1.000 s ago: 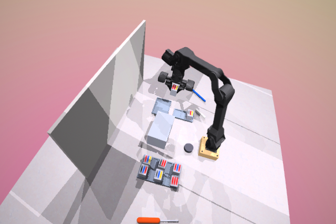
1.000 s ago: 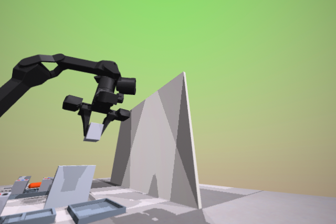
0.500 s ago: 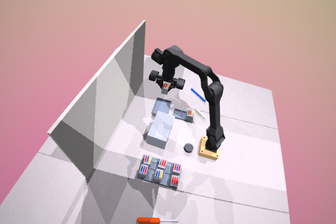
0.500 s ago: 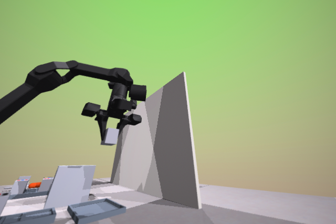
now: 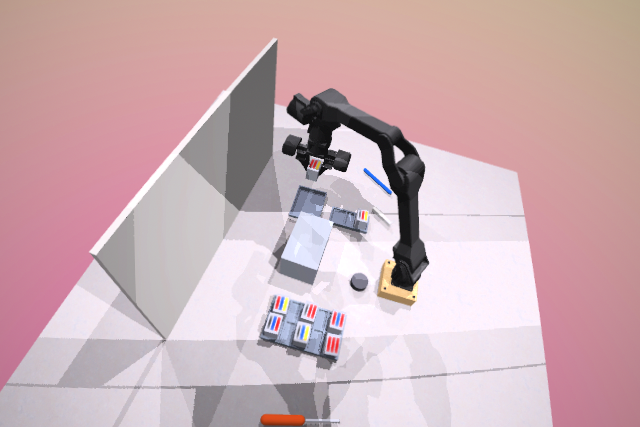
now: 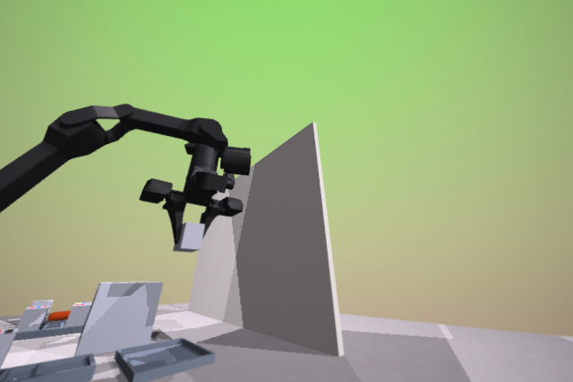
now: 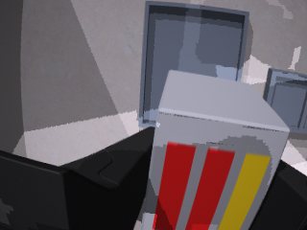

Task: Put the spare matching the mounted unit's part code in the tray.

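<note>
The tray lies 160 mm below my gripper tip. The rest, counted from my gripper tip: mounted unit (50 mm behind, 190 mm to the left, 110 mm below); two-slot holder (150 mm behind, 10 mm to the left, 150 mm below); grey spare block (20 mm above).
</note>
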